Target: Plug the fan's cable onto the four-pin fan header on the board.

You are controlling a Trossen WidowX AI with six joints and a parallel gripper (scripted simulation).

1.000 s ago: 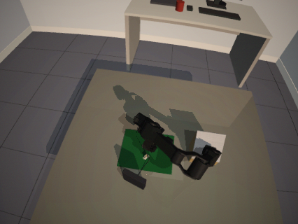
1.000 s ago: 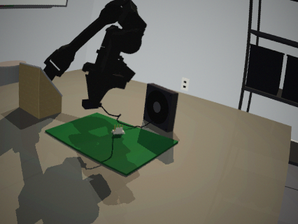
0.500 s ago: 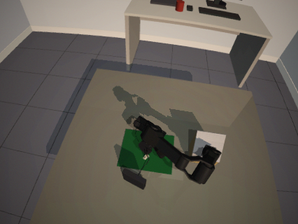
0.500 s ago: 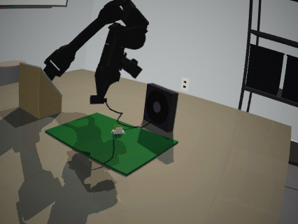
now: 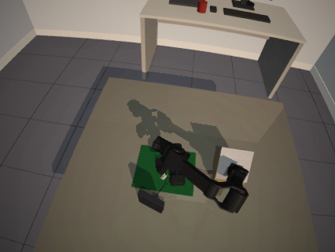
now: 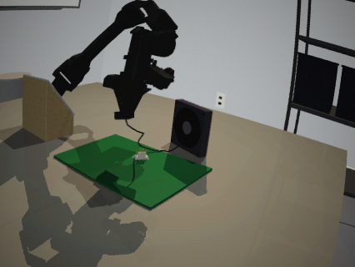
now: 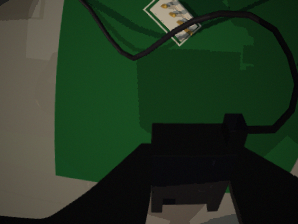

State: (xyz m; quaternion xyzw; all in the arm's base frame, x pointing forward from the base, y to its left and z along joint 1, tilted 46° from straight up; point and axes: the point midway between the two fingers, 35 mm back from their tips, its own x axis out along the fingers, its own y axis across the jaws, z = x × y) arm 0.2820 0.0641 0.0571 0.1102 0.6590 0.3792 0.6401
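Right now my gripper tip is 110 mm above the green board, 50 mm short of it and 30 mm to the left of it. From my gripper tip the other things lie so: black fan: 150 mm to the left, 60 mm ahead, 40 mm below; black plug: 10 mm behind.
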